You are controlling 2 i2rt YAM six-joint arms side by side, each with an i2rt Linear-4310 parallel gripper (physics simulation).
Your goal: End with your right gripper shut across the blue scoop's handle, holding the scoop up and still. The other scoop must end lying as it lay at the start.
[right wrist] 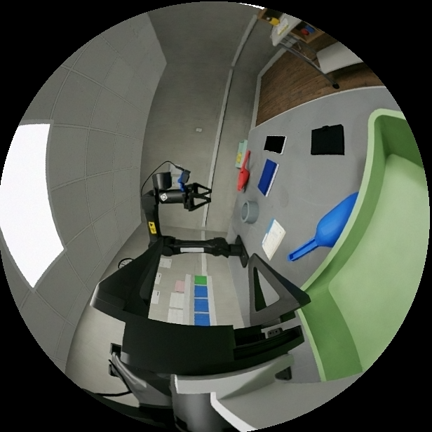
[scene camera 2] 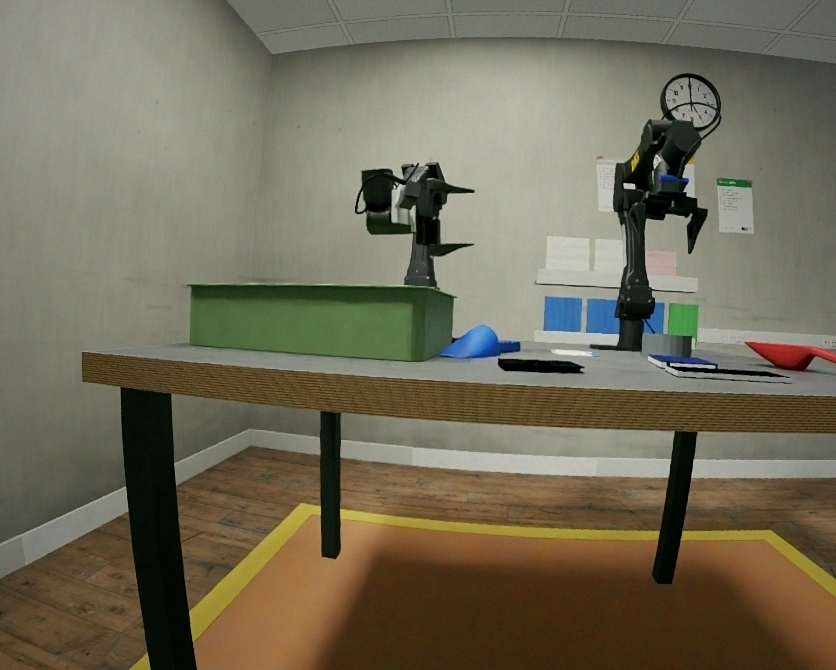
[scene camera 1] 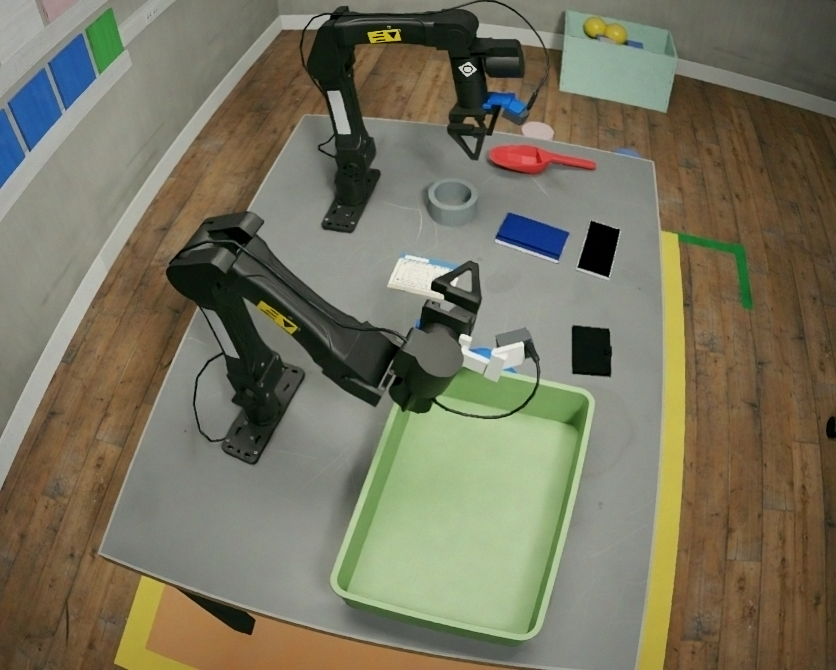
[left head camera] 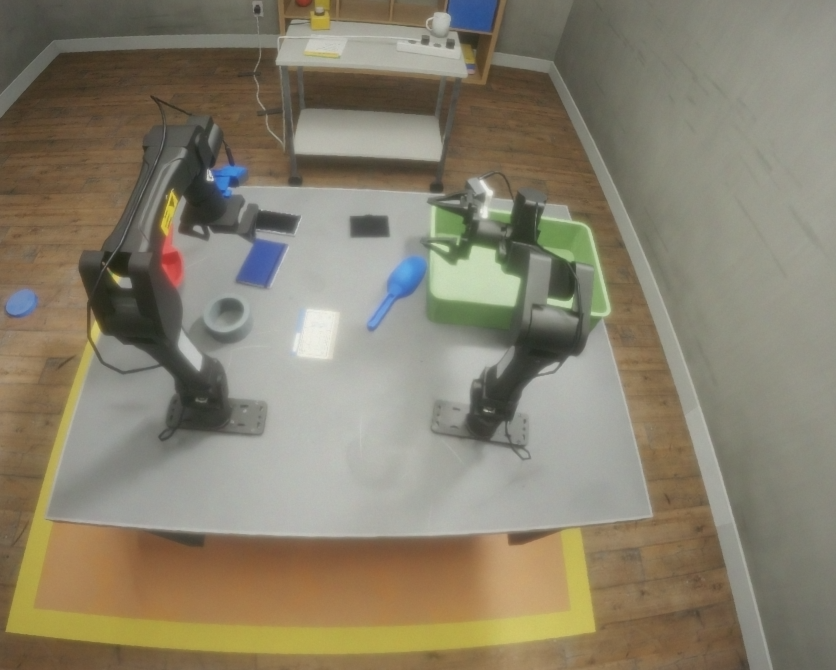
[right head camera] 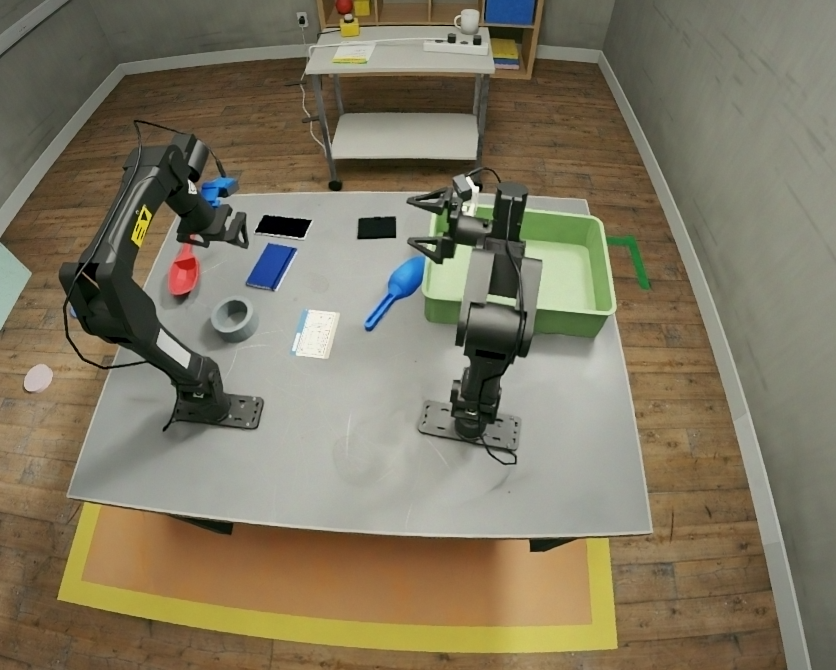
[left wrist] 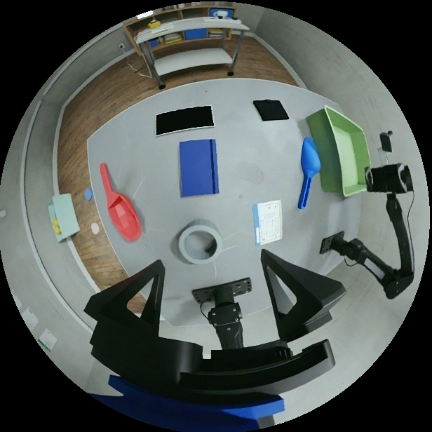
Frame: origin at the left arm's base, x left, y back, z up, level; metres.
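Seen in the pictures: left gripper, fingertip midpoint: (scene camera 2: 665,249) (scene camera 1: 481,147) (left head camera: 231,239) (right head camera: 227,245); right gripper, fingertip midpoint: (scene camera 2: 474,217) (scene camera 1: 468,284) (left head camera: 423,220) (right head camera: 407,221); left arm's base, origin of the base link: (scene camera 2: 630,350) (scene camera 1: 352,199) (left head camera: 217,415) (right head camera: 218,409); right arm's base, origin of the base link: (scene camera 1: 263,411) (left head camera: 480,424) (right head camera: 470,426).
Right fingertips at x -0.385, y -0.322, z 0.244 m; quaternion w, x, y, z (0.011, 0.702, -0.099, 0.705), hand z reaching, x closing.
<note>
Pixels of each thing's top centre, then the offset from my right fingertips to it.
- blue scoop, middle of its top: (scene camera 1: 474,347) (scene camera 2: 488,325) (left head camera: 398,278) (right head camera: 396,278) dx +0.032, dy -0.009, dz -0.194 m
- red scoop, middle of its top: (scene camera 2: 808,346) (scene camera 1: 545,155) (left head camera: 165,249) (right head camera: 184,255) dx +0.595, dy -0.065, dz -0.201 m
- grey ring, middle of its top: (scene camera 1: 452,193) (scene camera 2: 667,334) (left head camera: 226,311) (right head camera: 231,313) dx +0.398, dy +0.108, dz -0.196 m
- blue notebook, middle of its top: (scene camera 2: 680,359) (scene camera 1: 533,235) (left head camera: 262,261) (right head camera: 271,265) dx +0.357, dy -0.067, dz -0.233 m
- phone, middle of its top: (scene camera 2: 725,371) (scene camera 1: 599,247) (left head camera: 270,220) (right head camera: 283,225) dx +0.365, dy -0.207, dz -0.236 m
- black wallet, middle of its top: (scene camera 2: 539,358) (scene camera 1: 593,347) (left head camera: 369,223) (right head camera: 376,225) dx +0.108, dy -0.214, dz -0.231 m
- white card, middle of its top: (scene camera 1: 425,275) (scene camera 2: 573,352) (left head camera: 315,333) (right head camera: 315,333) dx +0.206, dy +0.118, dz -0.243 m
The blue scoop (left head camera: 408,275) (right head camera: 406,277) (scene camera 2: 478,341) (left wrist: 310,159) (right wrist: 332,225) lies on the table, its bowl close beside the green tray and its handle towards the front left in the head views. The red scoop (right head camera: 183,272) (scene camera 1: 526,159) (left wrist: 125,220) lies at the table's left side in the right head view. My left gripper (right head camera: 221,244) (left wrist: 209,261) is open and empty, high above the table near the red scoop. My right gripper (right head camera: 409,219) (scene camera 2: 473,217) is open and empty, pointing sideways above the tray's left edge. In scene camera 1 the right arm mostly hides the blue scoop.
The green tray (right head camera: 519,321) (scene camera 1: 348,558) has raised walls. A grey ring (right head camera: 221,329) (left wrist: 185,245), a blue notebook (right head camera: 272,266), a phone (right head camera: 283,226), a black wallet (right head camera: 376,227) and a white card (right head camera: 317,335) lie left of the blue scoop or behind it.
</note>
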